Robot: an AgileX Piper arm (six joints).
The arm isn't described. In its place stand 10 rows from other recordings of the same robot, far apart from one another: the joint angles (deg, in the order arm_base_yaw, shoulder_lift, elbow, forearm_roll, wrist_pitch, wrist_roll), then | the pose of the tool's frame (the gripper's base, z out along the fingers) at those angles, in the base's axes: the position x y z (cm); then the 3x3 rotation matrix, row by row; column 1 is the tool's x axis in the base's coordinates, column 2 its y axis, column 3 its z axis.
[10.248 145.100 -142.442 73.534 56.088 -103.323] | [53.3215, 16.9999, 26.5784], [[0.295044, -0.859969, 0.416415], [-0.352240, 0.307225, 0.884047], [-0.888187, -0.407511, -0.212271]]
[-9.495 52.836 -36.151 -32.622 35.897 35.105] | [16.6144, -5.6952, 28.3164], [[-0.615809, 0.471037, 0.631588], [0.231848, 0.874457, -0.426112], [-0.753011, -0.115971, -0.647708]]
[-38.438 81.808 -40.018 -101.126 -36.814 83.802] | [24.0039, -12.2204, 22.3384], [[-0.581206, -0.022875, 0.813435], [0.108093, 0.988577, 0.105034], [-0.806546, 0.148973, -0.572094]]
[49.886 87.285 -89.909 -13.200 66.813 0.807] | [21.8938, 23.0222, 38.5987], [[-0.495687, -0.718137, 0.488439], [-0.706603, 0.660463, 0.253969], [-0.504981, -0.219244, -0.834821]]
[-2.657 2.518 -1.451 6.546 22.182 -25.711] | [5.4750, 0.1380, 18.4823], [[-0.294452, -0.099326, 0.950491], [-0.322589, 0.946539, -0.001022], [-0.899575, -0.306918, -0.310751]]
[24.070 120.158 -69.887 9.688 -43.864 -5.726] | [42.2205, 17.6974, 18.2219], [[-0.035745, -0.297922, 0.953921], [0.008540, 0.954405, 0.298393], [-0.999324, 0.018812, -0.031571]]
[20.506 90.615 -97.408 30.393 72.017 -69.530] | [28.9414, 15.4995, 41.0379], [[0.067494, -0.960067, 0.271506], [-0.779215, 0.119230, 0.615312], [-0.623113, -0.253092, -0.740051]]
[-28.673 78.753 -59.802 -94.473 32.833 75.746] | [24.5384, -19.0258, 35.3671], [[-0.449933, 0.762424, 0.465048], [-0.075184, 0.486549, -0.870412], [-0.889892, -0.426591, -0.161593]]
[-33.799 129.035 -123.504 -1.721 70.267 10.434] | [40.4693, -27.4004, 25.1782], [[-0.676692, 0.689754, 0.257542], [0.658825, 0.723423, -0.206421], [-0.328692, 0.029992, -0.943961]]
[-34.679 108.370 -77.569 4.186 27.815 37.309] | [34.3031, -23.3571, 21.6319], [[-0.136927, 0.850644, 0.507598], [0.892263, 0.328482, -0.309784], [-0.430253, 0.410494, -0.803976]]
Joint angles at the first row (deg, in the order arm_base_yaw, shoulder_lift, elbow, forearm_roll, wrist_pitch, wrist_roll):
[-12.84 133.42 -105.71 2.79 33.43 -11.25]
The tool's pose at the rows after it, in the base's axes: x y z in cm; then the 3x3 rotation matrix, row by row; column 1 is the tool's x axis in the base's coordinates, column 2 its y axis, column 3 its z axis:
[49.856, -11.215, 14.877], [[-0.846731, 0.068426, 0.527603], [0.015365, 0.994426, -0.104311], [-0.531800, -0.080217, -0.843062]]
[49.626, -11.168, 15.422], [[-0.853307, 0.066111, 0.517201], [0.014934, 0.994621, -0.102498], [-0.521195, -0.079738, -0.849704]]
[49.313, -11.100, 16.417], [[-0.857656, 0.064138, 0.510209], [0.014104, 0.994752, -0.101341], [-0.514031, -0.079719, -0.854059]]
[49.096, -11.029, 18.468], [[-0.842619, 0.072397, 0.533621], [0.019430, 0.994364, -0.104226], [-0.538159, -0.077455, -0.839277]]
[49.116, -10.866, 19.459], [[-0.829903, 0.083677, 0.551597], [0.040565, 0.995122, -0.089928], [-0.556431, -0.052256, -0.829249]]
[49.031, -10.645, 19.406], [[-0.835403, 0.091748, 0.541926], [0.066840, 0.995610, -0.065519], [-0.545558, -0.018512, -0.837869]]
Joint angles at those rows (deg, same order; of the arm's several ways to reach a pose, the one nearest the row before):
[-12.84 133.42 -105.82 1.55 34.88 -11.25]
[-12.84 132.67 -105.82 1.45 36.35 -11.25]
[-12.84 131.38 -105.82 1.35 38.11 -11.24]
[-12.84 129.20 -106.25 1.54 39.13 -10.88]
[-12.84 128.39 -106.85 3.14 39.57 -10.75]
[-12.84 128.38 -106.90 4.97 40.68 -10.70]

